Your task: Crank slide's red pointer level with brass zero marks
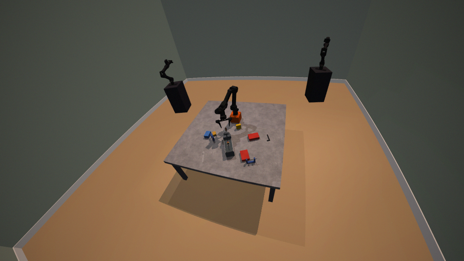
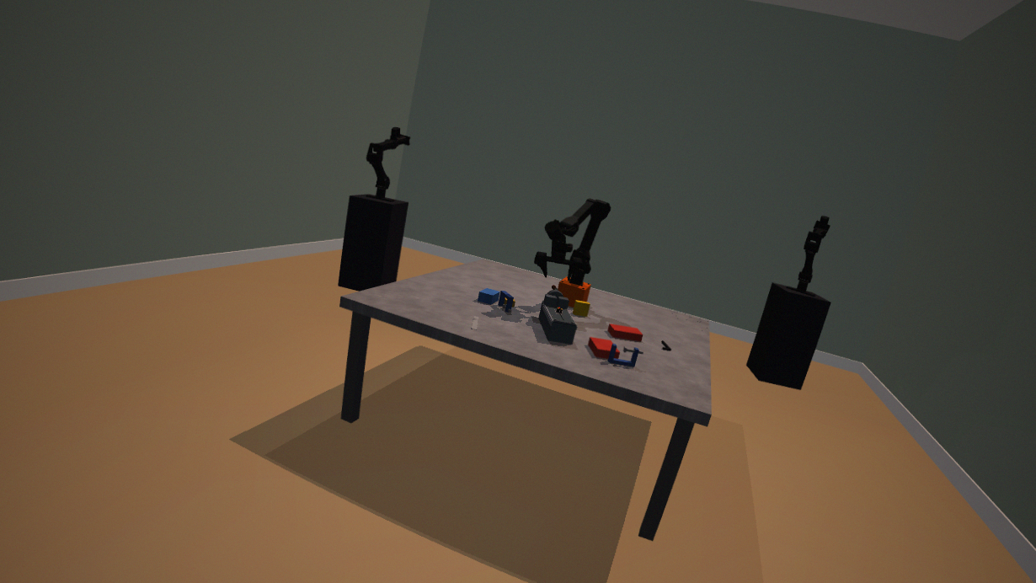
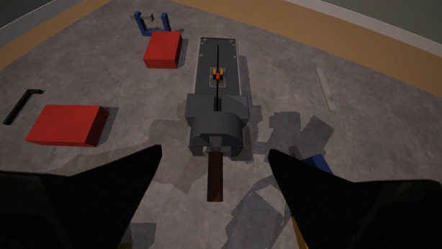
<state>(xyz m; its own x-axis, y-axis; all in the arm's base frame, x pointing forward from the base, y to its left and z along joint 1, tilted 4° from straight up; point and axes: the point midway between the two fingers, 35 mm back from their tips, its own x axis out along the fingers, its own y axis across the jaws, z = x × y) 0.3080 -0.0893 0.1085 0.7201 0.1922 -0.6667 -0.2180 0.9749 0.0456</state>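
The brown crank handle is 1 cm behind my gripper tip and 4 cm below it. Round my gripper tip: yellow cube (16 cm behind, 12 cm to the left, 13 cm below); red pointer (15 cm ahead, 3 cm to the left, 8 cm below); blue block (4 cm behind, 26 cm to the right, 14 cm below).
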